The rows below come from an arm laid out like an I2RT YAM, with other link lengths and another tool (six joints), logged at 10 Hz.
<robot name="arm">
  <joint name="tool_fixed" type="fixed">
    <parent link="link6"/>
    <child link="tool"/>
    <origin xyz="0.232 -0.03 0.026" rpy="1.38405 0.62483 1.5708"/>
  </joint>
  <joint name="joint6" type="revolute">
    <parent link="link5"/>
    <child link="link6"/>
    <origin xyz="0.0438 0 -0.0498"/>
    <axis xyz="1 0 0"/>
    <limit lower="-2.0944" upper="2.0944"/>
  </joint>
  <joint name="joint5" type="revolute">
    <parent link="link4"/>
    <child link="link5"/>
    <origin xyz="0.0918 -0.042 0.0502"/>
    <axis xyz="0 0 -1"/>
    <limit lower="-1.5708" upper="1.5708"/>
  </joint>
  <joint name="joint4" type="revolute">
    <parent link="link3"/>
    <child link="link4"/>
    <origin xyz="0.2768 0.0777 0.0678"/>
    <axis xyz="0 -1 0"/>
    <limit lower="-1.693" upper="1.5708"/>
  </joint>
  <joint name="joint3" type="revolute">
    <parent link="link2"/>
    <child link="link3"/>
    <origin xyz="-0.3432 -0.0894 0"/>
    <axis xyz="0 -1 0"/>
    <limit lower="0" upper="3.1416"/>
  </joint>
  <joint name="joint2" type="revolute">
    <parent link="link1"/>
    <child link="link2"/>
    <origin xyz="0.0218 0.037 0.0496"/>
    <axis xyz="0 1 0"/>
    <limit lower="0" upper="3.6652"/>
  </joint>
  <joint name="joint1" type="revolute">
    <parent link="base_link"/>
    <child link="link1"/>
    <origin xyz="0 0 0.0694"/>
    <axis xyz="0 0 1"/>
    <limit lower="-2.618" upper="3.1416"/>
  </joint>
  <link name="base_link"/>
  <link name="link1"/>
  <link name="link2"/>
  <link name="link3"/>
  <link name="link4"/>
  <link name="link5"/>
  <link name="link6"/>
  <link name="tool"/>
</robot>
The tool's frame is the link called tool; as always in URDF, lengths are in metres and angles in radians.
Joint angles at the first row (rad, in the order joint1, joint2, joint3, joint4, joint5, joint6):
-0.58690, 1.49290, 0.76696, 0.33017, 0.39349, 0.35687
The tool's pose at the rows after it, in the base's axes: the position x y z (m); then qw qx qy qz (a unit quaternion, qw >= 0):
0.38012, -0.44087, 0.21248, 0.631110, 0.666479, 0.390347, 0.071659
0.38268, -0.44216, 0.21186, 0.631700, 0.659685, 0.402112, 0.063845
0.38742, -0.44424, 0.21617, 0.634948, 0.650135, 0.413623, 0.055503
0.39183, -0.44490, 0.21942, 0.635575, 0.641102, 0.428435, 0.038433
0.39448, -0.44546, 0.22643, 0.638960, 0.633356, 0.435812, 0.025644
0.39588, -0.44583, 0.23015, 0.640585, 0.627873, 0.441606, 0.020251
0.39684, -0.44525, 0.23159, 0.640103, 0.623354, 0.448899, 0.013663
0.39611, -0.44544, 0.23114, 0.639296, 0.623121, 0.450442, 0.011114
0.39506, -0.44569, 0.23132, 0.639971, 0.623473, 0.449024, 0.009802
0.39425, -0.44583, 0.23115, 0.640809, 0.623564, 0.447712, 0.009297
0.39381, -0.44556, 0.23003, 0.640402, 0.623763, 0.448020, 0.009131
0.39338, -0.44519, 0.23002, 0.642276, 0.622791, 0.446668, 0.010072
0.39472, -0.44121, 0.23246, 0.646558, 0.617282, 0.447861, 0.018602
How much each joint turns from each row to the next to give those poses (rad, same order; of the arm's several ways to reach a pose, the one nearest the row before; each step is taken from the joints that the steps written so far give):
-0.00075, 0.00496, 0.00037, 0.00459, -0.00189, -0.01296
-0.00002, 0.00993, 0.00000, 0.01183, 0.00036, -0.03206
0.00191, 0.01030, 0.00953, 0.01030, 0.00306, -0.03662
0.01184, 0.01182, 0.01488, -0.00382, 0.02327, -0.04272
0.00992, 0.00344, 0.01337, -0.00230, 0.02213, -0.03013
0.00152, -0.00001, 0.00458, 0.00114, 0.00343, -0.02061
0.00344, 0.00001, 0.00266, -0.00305, 0.00573, -0.02021
-0.00001, -0.00001, -0.00002, -0.00227, 0.00266, -0.00420
0.00039, -0.00038, -0.00188, 0.00264, 0.00421, 0.00077
0.00000, -0.00001, -0.00345, 0.00535, 0.00228, 0.00076
-0.00001, 0.00000, -0.00303, 0.00190, -0.00001, -0.00001
-0.00001, -0.00075, -0.00726, 0.01185, -0.00039, 0.00000
0.00000, -0.01219, -0.01754, 0.02060, -0.01716, -0.00381

